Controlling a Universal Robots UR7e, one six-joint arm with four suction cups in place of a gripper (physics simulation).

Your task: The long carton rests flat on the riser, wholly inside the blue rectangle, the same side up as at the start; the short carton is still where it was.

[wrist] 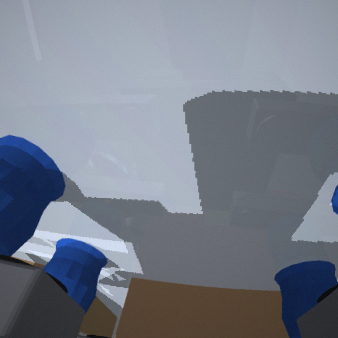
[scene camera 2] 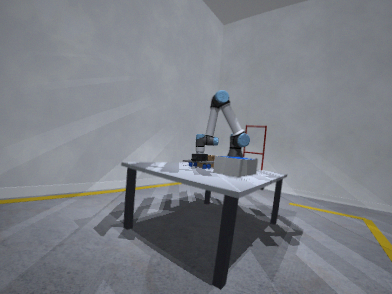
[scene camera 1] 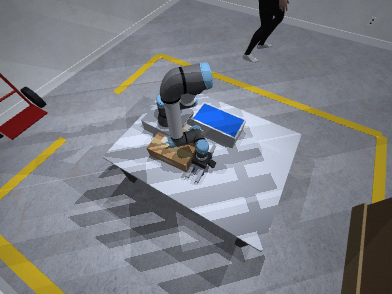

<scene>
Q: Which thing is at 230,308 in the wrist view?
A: A long carton.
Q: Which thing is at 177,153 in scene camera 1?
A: A long carton.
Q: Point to a grey riser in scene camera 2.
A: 234,166
</scene>
